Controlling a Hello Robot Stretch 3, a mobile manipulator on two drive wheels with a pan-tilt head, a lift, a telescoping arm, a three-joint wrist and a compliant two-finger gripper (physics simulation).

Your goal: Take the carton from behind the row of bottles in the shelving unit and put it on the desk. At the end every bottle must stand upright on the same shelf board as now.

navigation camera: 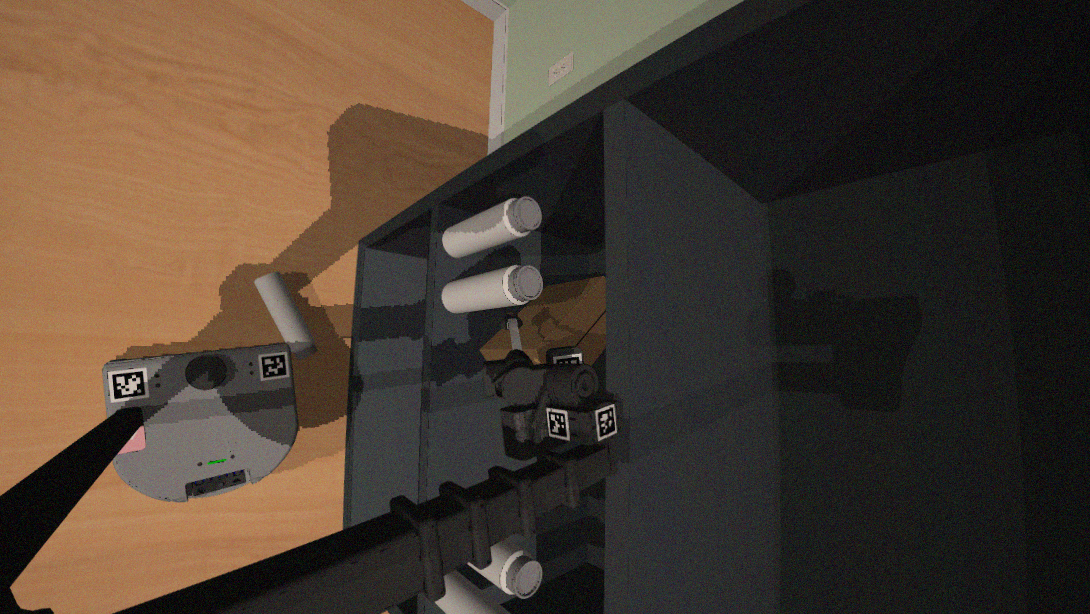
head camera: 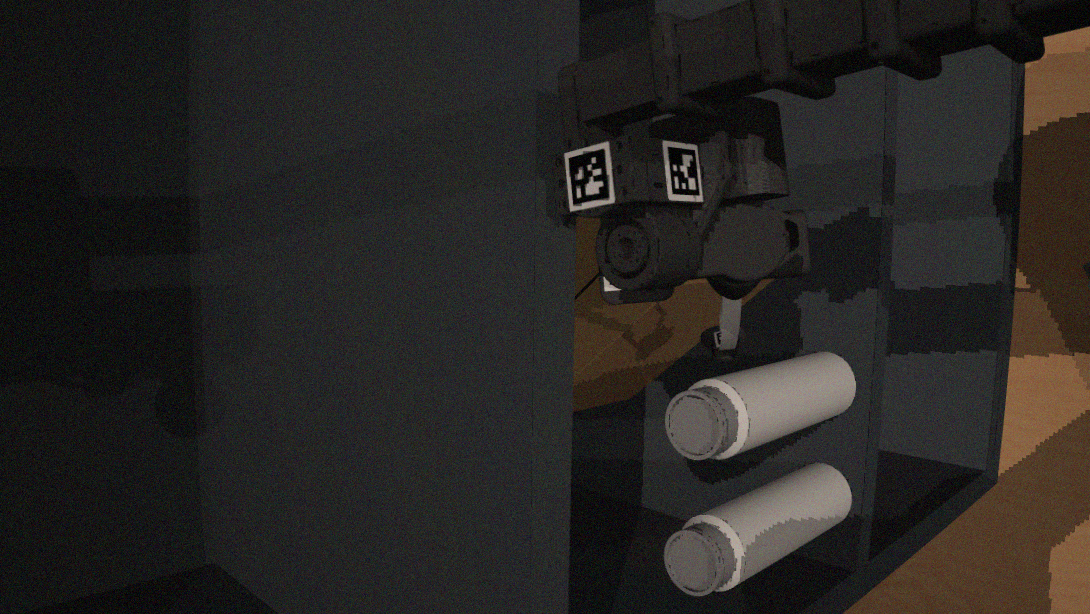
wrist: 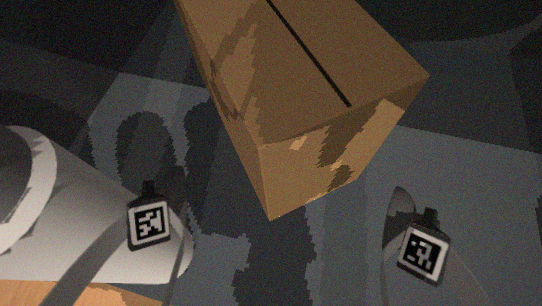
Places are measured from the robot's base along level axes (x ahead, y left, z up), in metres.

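Pixels of known places: robot's base, origin of its link: (navigation camera: 206, 370).
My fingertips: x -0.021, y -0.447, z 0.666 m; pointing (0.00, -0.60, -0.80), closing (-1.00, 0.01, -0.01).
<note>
Ahead of a thing's pixels: the offset from my fingertips to its middle. "*": to the spot under its first point.
The brown carton {dx +0.029, dy -0.149, dz -0.042 m} (head camera: 610, 373) (navigation camera: 564, 312) (wrist: 300, 115) is on the shelf board behind the bottle row, one corner toward my gripper in the wrist view. My gripper (wrist: 284, 198) is open, its fingers wide apart below the carton's near end, holding nothing. One finger (head camera: 729, 324) shows in the head view; the other is hidden. Two white bottles {dx +0.128, dy +0.032, dz -0.015 m} (head camera: 793, 404) {dx +0.242, dy +0.020, dz -0.015 m} (head camera: 793, 526) (navigation camera: 476, 295) (navigation camera: 480, 228) stand to one side of my wrist. A bottle (wrist: 85, 235) is close behind the left finger in the wrist view. Parts of two more bottles {dx -0.323, dy +0.096, dz -0.015 m} (navigation camera: 522, 573) {* dx -0.400, dy +0.137, dz -0.044 m} (navigation camera: 461, 596) show beyond the arm. The desk does not show.
The dark shelving unit {* dx +0.014, dy -0.046, dz +0.325 m} (head camera: 381, 305) (navigation camera: 686, 305) surrounds my wrist, with a broad panel close beside it. My arm (head camera: 823, 45) (navigation camera: 366, 545) reaches between the bottles. My base (navigation camera: 205, 427) is on the wood floor, near a pale cylinder {dx +0.139, dy +0.260, dz -0.633 m} (navigation camera: 282, 311). A green wall (navigation camera: 610, 45) is behind.
</note>
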